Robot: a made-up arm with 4 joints. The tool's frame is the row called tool.
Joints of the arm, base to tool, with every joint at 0 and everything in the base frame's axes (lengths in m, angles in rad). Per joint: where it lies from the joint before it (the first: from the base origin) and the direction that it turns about. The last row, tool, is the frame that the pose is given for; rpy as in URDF.
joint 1: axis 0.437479 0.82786 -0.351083 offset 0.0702 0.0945 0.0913
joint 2: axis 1 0 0 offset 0.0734 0.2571 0.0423
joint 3: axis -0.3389 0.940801 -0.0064 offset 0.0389 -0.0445 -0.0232
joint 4: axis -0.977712 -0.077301 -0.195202 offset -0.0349 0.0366 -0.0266
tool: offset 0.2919 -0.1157 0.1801 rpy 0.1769 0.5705 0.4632
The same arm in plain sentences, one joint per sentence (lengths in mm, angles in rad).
The arm has four revolute joints in a row. What follows holds with every joint at zero, and every direction is one of the base frame's.
The first joint is mounted 70.2 mm along +x and 94.5 mm along +y and 91.3 mm along +z from the base frame's origin and turns about the direction (0.437479, 0.82786, -0.351083).
The second joint is mounted 73.4 mm along +x and 257.1 mm along +y and 42.3 mm along +z from the first joint and turns about +x.
The third joint is mounted 38.9 mm along +x and 44.5 mm along -y and 23.2 mm along -z from the second joint and turns about the direction (-0.3389, 0.940801, -0.0064).
The fourth joint is mounted 34.9 mm along -x and 36.6 mm along +y and 26.6 mm along -z from the third joint and turns about the direction (-0.977712, -0.077301, -0.195202).
The tool frame, which is the frame that the pose is given for, is mounted 291.9 mm along +x and 115.7 mm along -y and 180.1 mm along +z from the fourth joint; its axes are the base frame's turned by roll 0.1769, pitch 0.5705 and yaw 0.4632 rad (as in URDF: about the fixed x, then y, then z).

